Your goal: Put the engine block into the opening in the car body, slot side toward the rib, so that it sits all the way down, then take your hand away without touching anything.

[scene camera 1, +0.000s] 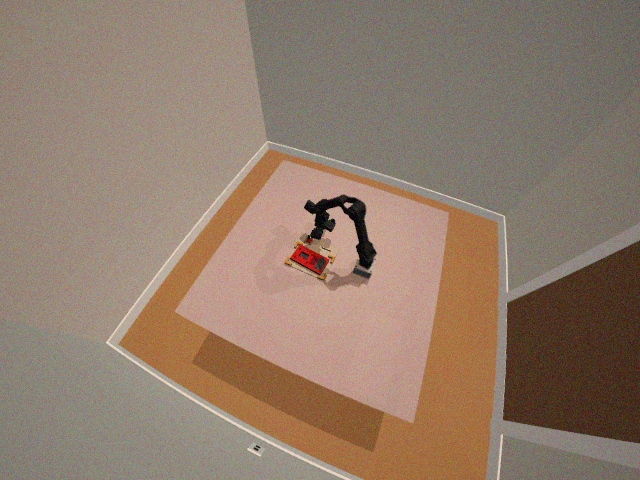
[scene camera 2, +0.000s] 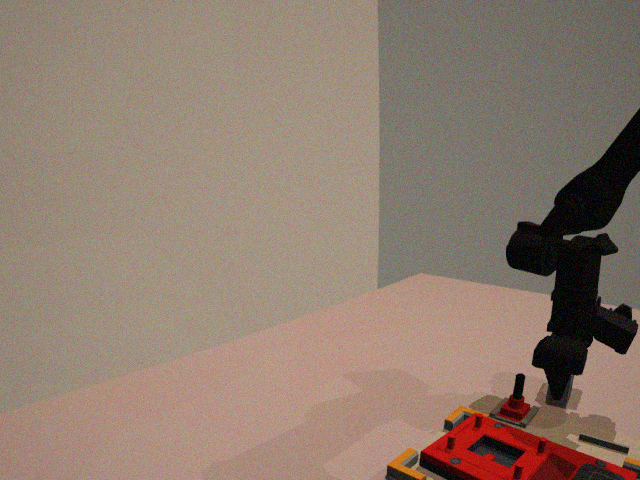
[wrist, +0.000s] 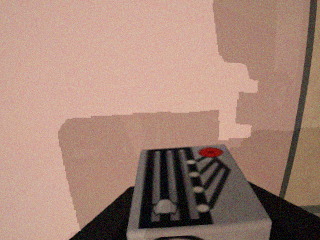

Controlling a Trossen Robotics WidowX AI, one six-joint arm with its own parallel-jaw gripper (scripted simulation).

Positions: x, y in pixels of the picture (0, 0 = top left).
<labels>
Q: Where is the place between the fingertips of my gripper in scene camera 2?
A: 558, 393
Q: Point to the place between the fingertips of my gripper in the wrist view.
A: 187, 193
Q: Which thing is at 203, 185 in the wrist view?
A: A grey engine block.
</labels>
